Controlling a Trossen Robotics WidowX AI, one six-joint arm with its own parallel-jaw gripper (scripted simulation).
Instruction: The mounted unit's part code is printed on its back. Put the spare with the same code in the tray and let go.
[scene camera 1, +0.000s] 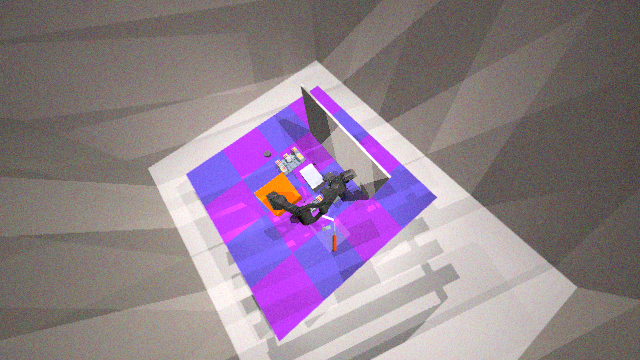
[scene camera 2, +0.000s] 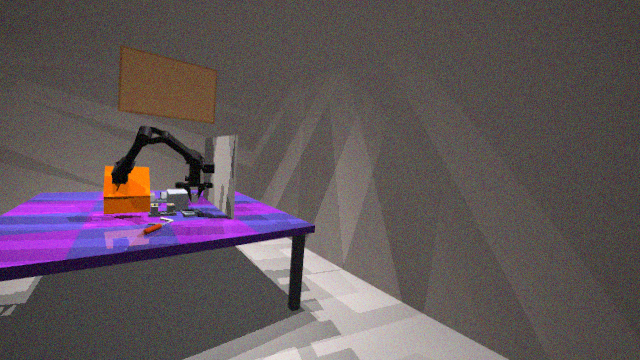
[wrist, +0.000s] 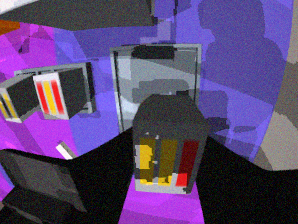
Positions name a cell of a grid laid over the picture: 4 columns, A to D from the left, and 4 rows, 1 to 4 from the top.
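Observation:
There's a shallow grey tray (wrist: C2) here, and there's an upright mirror panel (scene camera 1: C2) too. You'd find the upright mirror panel (scene camera 2: B2) in that other view as well. My gripper (wrist: C3) holds a dark spare.

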